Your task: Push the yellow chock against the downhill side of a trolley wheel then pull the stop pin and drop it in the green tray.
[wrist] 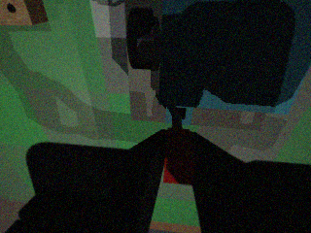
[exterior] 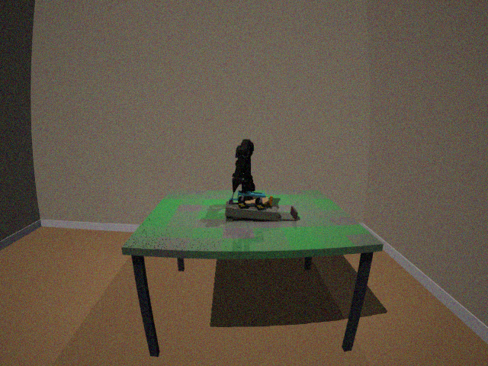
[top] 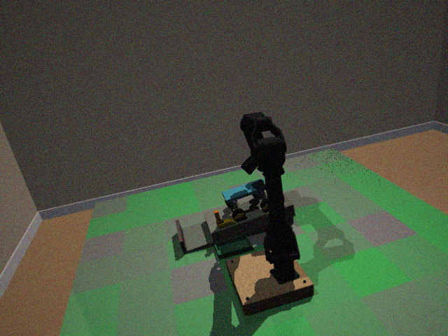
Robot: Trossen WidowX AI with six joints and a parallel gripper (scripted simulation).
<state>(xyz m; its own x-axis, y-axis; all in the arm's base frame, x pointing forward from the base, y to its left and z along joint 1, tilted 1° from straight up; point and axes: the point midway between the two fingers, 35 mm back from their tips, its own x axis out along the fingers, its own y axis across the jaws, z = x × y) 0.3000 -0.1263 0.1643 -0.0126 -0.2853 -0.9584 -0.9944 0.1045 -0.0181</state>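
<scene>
Now: the dark green tray 7 cm behind my gripper tip, 21 cm to the left of it and 17 cm below it. From my gripper tip the other things lie so: red-headed stop pin (right at my gripper tip); then trolley (3 cm ahead, 10 cm to the left, 5 cm below); then grey ramp (3 cm ahead, 10 cm to the left, 11 cm below).
</scene>
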